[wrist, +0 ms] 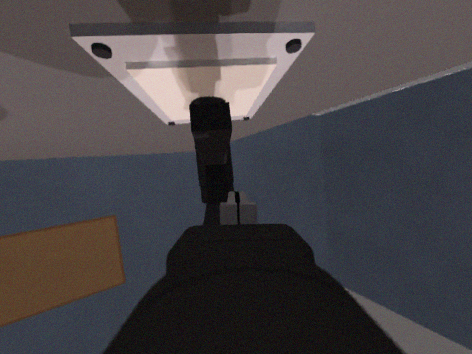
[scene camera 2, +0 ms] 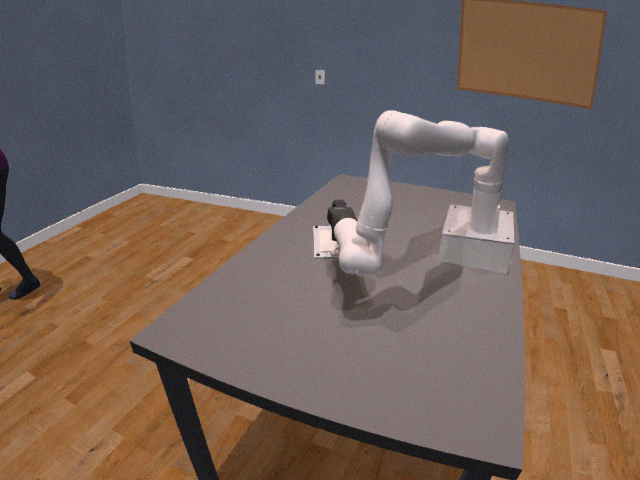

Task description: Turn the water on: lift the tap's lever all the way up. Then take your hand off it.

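Pixels of known places: gripper, fingertip midpoint: (wrist: 236, 202); arm's base, origin of the base link: (scene camera 2: 483, 228).
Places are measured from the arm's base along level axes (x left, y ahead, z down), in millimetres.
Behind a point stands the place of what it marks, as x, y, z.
Note:
The black tap (wrist: 212, 150) @[163, 441, 26] stands over its white mounting plate (scene camera 2: 318, 252) @[203, 502, 104] (wrist: 135, 47) @[165, 386, 104], seen upside down in the wrist view. A narrow dark part (wrist: 211, 215) @[151, 439, -38], possibly its lever, shows beside and partly behind the fingertips; the lever's exact angle and any contact with it cannot be told. My gripper (wrist: 236, 202) @[163, 462, -27] is shut, with its two pale fingertips together and nothing between them. It is close to the tap's upper end in the wrist view. In scene camera 2 the wrist hides much of the tap, and the fingertips cannot be made out.
The arm's white base box (scene camera 2: 475, 252) @[75, 12, 56] stands on the grey table (scene camera 2: 413, 361) @[575, 89, 112], to the right of the plate. The arm arches above the table between them. The table's left edge runs beyond the plate. A person's legs (scene camera 2: 12, 258) show at the far left, away from the table.

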